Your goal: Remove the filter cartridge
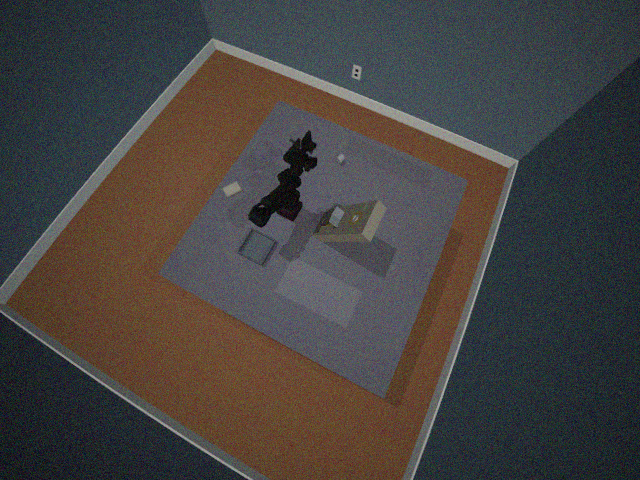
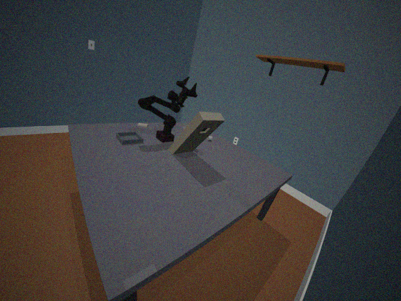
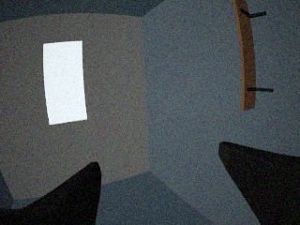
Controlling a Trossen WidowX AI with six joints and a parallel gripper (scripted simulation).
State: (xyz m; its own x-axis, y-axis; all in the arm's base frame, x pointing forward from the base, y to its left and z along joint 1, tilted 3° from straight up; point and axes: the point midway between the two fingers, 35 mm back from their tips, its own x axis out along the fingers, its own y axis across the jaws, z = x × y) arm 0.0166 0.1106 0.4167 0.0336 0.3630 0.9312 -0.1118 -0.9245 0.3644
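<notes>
Now: gripper tip 34 cm short of the white round filter cartridge, 24 cm above it and 15 cm to the left of it. The rest, counted from my gripper tip: cream service panel (32 cm below, 29 cm ahead, 15 cm to the right); then small cream block (49 cm below, 40 cm behind, 18 cm to the right); then dark square tray (49 cm below, 42 cm to the right, 10 cm behind).
</notes>
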